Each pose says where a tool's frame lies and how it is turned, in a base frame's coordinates. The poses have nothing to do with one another.
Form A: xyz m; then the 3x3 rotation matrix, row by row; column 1 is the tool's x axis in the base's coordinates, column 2 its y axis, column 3 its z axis. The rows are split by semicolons.
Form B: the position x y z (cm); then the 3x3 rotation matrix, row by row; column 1 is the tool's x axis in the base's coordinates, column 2 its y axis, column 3 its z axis. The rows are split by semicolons. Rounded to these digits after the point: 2 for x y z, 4 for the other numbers.
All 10 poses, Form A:
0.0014 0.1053 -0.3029; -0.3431 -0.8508 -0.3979; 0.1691 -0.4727 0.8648; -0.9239 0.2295 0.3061
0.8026 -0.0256 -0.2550; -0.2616 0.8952 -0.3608; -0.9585 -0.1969 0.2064; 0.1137 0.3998 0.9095
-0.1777 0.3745 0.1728; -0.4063 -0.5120 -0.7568; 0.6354 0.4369 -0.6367; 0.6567 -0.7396 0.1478
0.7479 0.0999 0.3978; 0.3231 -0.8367 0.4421; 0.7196 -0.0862 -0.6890; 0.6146 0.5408 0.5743
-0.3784 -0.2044 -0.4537; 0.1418 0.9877 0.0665; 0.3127 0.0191 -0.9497; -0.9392 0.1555 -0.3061
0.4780 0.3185 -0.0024; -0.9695 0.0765 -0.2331; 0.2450 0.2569 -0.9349; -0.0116 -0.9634 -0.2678
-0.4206 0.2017 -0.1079; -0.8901 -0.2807 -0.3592; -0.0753 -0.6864 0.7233; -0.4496 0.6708 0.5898
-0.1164 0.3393 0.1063; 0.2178 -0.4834 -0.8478; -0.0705 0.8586 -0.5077; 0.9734 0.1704 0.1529
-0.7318 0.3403 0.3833; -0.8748 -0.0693 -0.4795; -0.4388 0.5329 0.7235; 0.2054 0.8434 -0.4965
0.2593 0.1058 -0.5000; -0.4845 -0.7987 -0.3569; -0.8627 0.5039 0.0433; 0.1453 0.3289 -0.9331
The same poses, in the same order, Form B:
0.14 10.53 -30.29; -0.3431 -0.8508 -0.3979; 0.1691 -0.4727 0.8648; -0.9239 0.2295 0.3061
80.26 -2.56 -25.50; -0.2616 0.8952 -0.3608; -0.9585 -0.1969 0.2064; 0.1137 0.3998 0.9095
-17.77 37.45 17.28; -0.4063 -0.5120 -0.7568; 0.6354 0.4369 -0.6367; 0.6567 -0.7396 0.1478
74.79 9.99 39.78; 0.3231 -0.8367 0.4421; 0.7196 -0.0862 -0.6890; 0.6146 0.5408 0.5743
-37.84 -20.44 -45.37; 0.1418 0.9877 0.0665; 0.3127 0.0191 -0.9497; -0.9392 0.1555 -0.3061
47.80 31.85 -0.24; -0.9695 0.0765 -0.2331; 0.2450 0.2569 -0.9349; -0.0116 -0.9634 -0.2678
-42.06 20.17 -10.79; -0.8901 -0.2807 -0.3592; -0.0753 -0.6864 0.7233; -0.4496 0.6708 0.5898
-11.64 33.93 10.63; 0.2178 -0.4834 -0.8478; -0.0705 0.8586 -0.5077; 0.9734 0.1704 0.1529
-73.18 34.03 38.33; -0.8748 -0.0693 -0.4795; -0.4388 0.5329 0.7235; 0.2054 0.8434 -0.4965
25.93 10.58 -50.00; -0.4845 -0.7987 -0.3569; -0.8627 0.5039 0.0433; 0.1453 0.3289 -0.9331

